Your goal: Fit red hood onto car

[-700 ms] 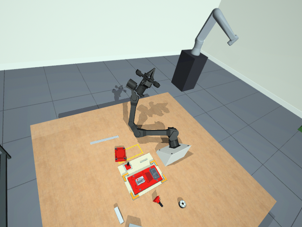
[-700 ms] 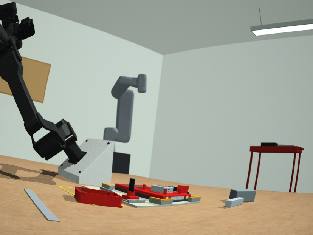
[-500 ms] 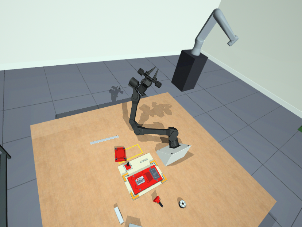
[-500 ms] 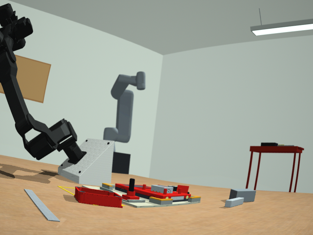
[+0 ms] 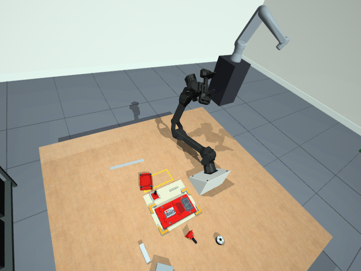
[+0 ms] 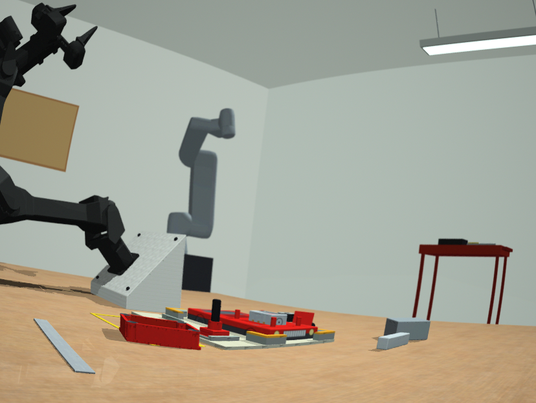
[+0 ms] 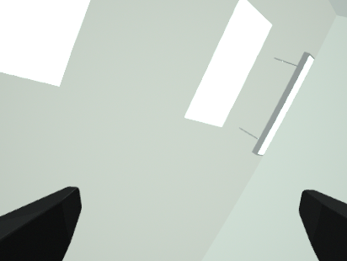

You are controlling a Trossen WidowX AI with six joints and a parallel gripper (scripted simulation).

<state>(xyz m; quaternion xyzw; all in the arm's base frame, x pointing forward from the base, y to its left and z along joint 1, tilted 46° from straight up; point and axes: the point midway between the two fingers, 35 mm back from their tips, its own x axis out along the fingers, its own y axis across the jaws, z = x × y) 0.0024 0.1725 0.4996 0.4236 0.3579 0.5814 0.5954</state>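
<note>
My gripper tip is 57 cm above the red hood, 37 cm short of it and 7 cm to the right of it. Also, from my gripper tip: grey strip 57 cm below, 42 cm ahead, 10 cm to the right; then grey engine block 55 cm below, 34 cm ahead, 30 cm to the left; then wheel 57 cm below, 53 cm to the left, 18 cm ahead.
</note>
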